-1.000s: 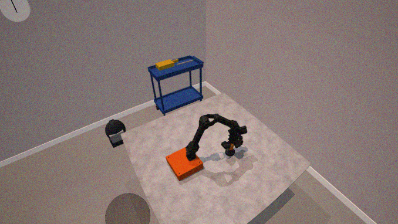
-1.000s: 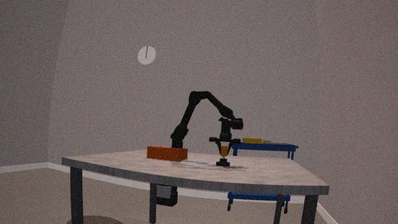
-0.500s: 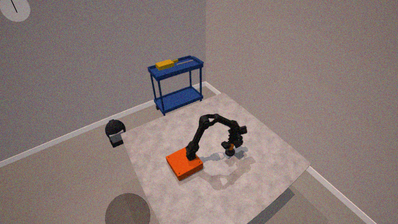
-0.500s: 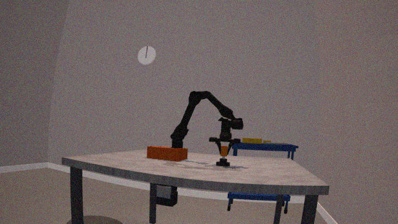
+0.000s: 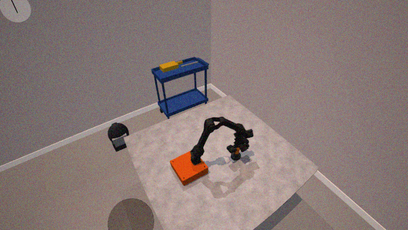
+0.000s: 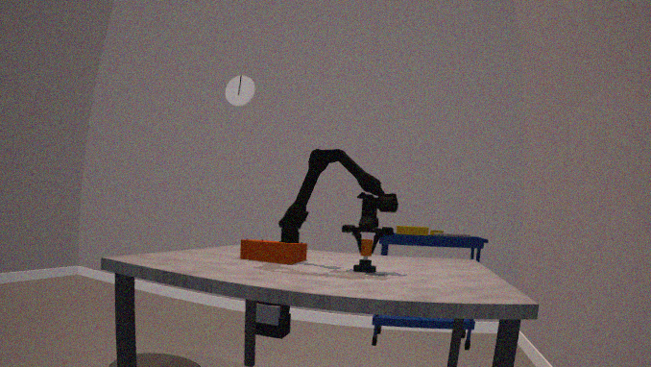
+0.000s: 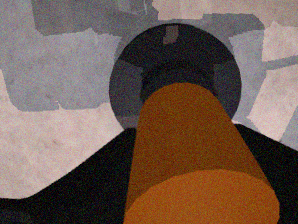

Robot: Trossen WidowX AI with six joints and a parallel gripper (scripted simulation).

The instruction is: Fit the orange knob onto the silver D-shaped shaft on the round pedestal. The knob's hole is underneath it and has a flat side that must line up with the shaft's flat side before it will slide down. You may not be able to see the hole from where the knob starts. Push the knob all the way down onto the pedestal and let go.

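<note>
My gripper tip is now 3 cm below the orange knob. From my gripper tip the other things lie so: pedestal: 4 cm below.
</note>
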